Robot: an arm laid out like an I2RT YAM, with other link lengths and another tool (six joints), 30 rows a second.
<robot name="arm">
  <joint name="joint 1" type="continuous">
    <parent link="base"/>
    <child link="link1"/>
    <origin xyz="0 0 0.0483" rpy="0 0 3.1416"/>
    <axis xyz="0 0 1"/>
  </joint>
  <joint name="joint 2" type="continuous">
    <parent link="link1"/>
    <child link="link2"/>
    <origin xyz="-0.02 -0.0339 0.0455" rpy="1.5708 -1.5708 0"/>
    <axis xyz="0 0 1"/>
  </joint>
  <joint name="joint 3" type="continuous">
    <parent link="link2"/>
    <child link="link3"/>
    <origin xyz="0 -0.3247 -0.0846" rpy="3.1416 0 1.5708"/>
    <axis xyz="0 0 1"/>
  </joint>
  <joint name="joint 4" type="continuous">
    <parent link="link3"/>
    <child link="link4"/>
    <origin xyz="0.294 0.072 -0.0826" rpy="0 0 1.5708"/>
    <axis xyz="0 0 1"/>
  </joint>
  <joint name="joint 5" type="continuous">
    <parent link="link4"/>
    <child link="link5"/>
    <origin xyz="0.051 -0.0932 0.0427" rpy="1.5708 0 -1.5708"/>
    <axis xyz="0 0 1"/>
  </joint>
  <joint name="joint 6" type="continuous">
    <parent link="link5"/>
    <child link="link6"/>
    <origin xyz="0.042 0 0.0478" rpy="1.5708 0 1.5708"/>
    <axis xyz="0 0 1"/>
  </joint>
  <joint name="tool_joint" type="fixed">
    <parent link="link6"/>
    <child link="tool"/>
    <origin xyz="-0.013 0.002 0.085" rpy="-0.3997 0 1.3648"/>
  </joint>
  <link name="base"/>
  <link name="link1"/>
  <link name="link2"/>
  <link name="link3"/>
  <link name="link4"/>
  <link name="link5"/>
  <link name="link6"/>
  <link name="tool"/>
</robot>
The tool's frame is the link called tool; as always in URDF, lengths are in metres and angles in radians. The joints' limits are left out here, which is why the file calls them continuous.
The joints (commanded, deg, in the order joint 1, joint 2, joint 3, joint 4, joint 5, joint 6), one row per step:
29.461, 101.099, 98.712, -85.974, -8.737, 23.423
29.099, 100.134, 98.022, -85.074, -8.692, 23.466
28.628, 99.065, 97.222, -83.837, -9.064, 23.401
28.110, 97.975, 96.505, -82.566, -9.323, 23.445
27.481, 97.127, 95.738, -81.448, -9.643, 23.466
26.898, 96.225, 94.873, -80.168, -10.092, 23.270
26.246, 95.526, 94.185, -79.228, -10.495, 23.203
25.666, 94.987, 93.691, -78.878, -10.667, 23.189
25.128, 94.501, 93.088, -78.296, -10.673, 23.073
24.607, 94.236, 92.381, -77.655, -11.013, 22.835
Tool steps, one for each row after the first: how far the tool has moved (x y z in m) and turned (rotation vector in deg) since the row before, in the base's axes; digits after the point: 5 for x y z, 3 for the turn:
0.00031, -0.00277, 0.00271, 0.534, -1.040, -0.406
0.00077, -0.00232, 0.00314, 1.054, -1.150, -0.384
0.00128, -0.00269, 0.00373, 1.008, -1.316, -0.538
0.00155, -0.00324, 0.00189, 0.841, -0.908, -0.613
0.00131, -0.00268, 0.00187, 0.989, -1.010, -0.331
0.00141, -0.00327, 0.00137, 0.778, -0.688, -0.524
0.00030, -0.00381, 0.00091, 0.324, -0.284, -0.538
0.00093, -0.00356, -0.00002, 0.196, -0.445, -0.425
0.00104, -0.00257, -0.00181, 0.368, -0.098, -0.230

